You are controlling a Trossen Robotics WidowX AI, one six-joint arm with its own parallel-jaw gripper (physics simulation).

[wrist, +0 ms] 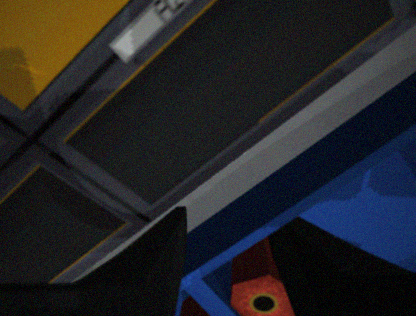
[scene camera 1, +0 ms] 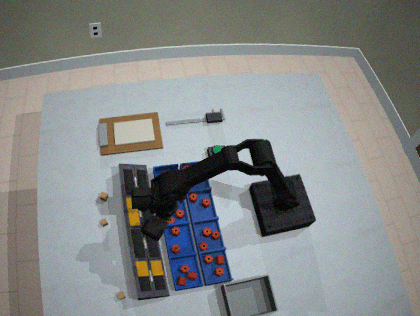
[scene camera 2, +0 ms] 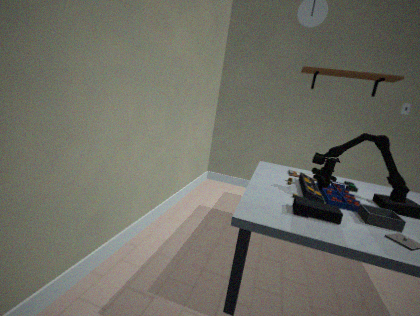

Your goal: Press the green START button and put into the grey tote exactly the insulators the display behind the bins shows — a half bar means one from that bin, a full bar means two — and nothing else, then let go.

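Note:
My gripper [wrist: 226, 215] [scene camera 2: 324, 183] is shut on a red insulator [wrist: 257, 282] [scene camera 1: 170, 220]. It holds the insulator low in an upper compartment of the left column of blue bins [scene camera 1: 199, 208]; in scene camera 1 the arm hides the fingers. Several more red insulators, such as one [scene camera 1: 180, 214] beside it, lie in the other compartments. The grey display [scene camera 1: 122, 200] [wrist: 207, 94] left of the bins shows yellow bars [scene camera 1: 134, 216] [scene camera 1: 150, 268]. The green START button [scene camera 1: 217, 149] [scene camera 2: 351, 185] sits behind the bins. The grey tote [scene camera 1: 244, 280] stands at the front right.
A brown clipboard [scene camera 1: 130, 147] and a grey sliding tool [scene camera 1: 194, 120] lie at the back. Small brown cubes [scene camera 1: 103, 195] [scene camera 1: 104, 222] [scene camera 1: 120, 294] lie left of the display. The arm's black base [scene camera 1: 282, 204] stands right of the bins. A dark box [scene camera 2: 316, 210] sits near the table's edge.

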